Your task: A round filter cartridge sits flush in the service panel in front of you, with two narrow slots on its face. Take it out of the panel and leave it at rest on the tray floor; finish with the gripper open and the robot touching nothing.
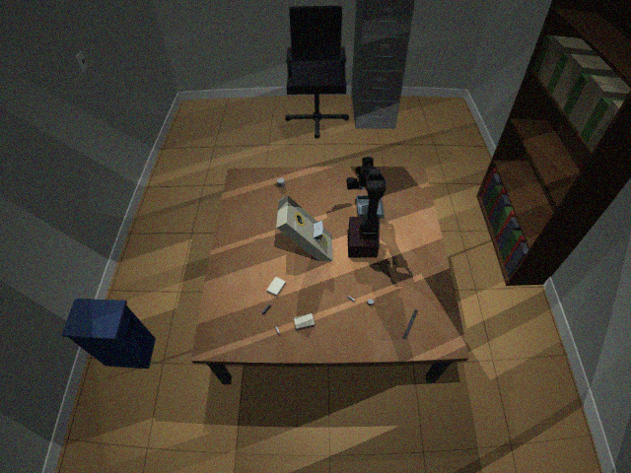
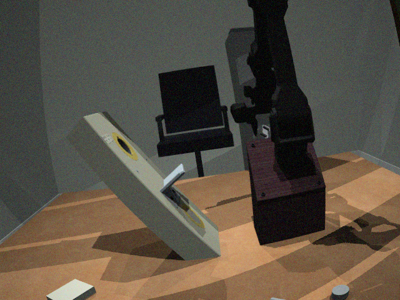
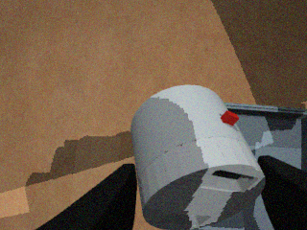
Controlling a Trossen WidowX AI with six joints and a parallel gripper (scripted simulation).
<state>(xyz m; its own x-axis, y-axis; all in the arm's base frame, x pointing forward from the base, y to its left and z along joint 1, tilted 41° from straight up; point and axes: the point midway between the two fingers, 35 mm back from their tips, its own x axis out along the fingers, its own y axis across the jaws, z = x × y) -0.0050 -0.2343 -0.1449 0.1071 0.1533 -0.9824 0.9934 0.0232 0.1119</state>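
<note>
Right now my gripper tip is 60 mm past the grey tray, 10 mm to the right of it and 170 mm above it. Round my gripper tip: round grey filter cartridge right at my gripper tip; then service panel 310 mm ahead, 280 mm to the left, 30 mm below.
</note>
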